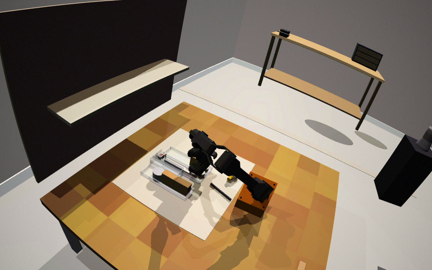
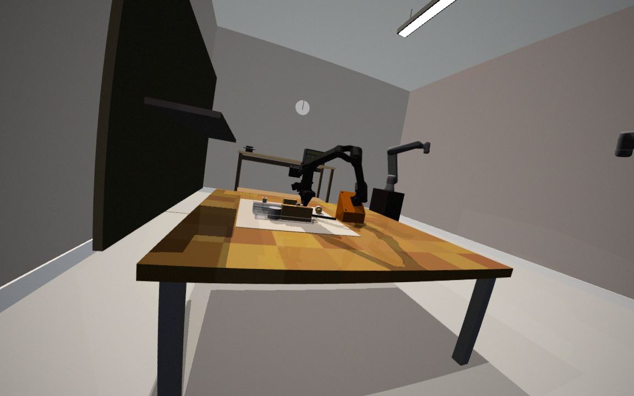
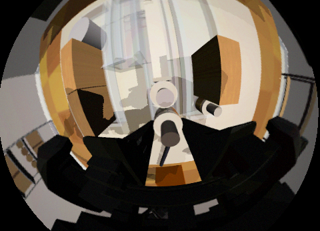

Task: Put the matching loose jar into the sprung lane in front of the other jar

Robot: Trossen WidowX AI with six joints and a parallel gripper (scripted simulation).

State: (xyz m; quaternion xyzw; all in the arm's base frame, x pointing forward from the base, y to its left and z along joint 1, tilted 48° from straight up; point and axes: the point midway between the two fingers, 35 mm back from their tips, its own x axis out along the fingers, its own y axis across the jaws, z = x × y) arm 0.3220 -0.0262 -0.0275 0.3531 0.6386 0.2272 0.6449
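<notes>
Right now the black rod is 12 cm behind my gripper tip, 4 cm below it and 3 cm to the left of it. Round my gripper tip: clear lane rack 16 cm ahead, 3 cm below; then grey cylinder 19 cm ahead, 10 cm to the left, 2 cm below.
</notes>
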